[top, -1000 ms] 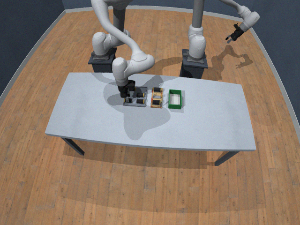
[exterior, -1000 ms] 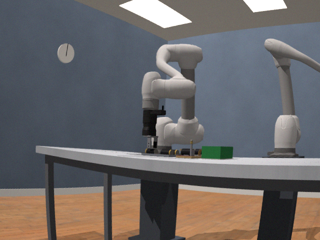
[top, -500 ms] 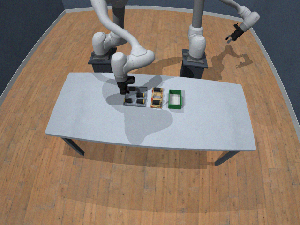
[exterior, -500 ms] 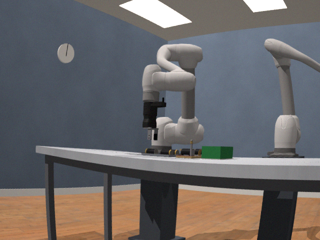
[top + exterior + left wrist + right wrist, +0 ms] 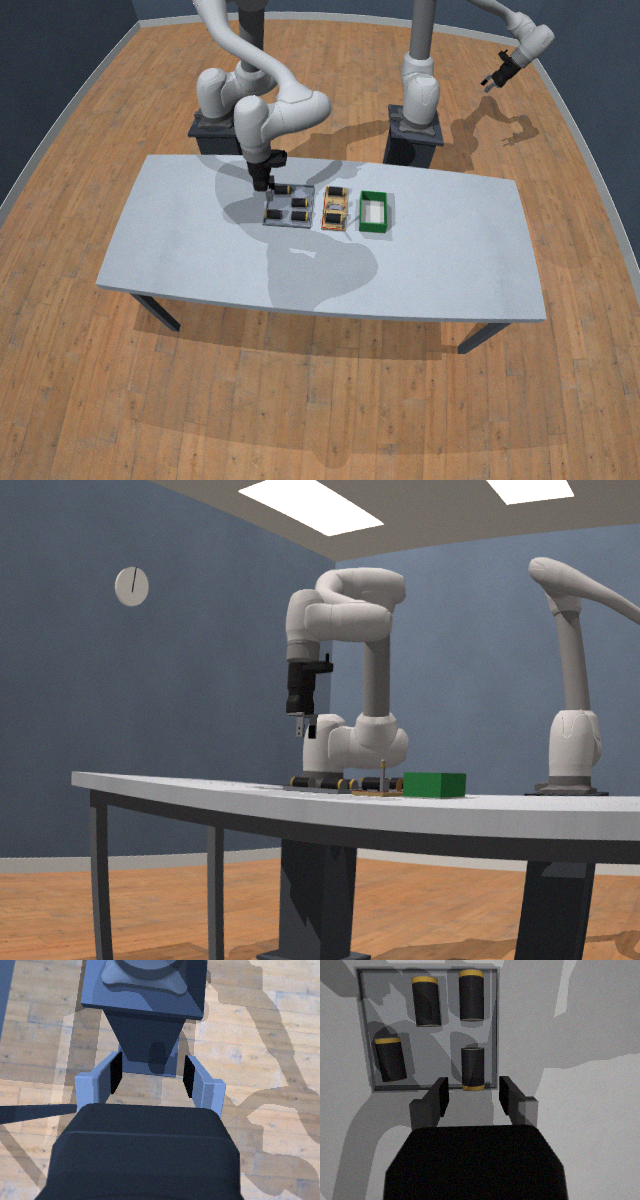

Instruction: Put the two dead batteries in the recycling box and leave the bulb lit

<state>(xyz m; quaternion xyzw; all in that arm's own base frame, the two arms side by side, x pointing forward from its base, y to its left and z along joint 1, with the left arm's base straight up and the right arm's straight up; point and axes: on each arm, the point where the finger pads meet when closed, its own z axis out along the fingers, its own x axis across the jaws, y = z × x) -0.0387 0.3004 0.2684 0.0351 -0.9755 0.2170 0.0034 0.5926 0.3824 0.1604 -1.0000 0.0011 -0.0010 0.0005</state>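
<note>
My right gripper is now 60 mm past the grey tray, 50 mm to the right of it and 160 mm above it. Round my right hand: green recycling box: 20 mm behind, 370 mm to the left, 140 mm below.
</note>
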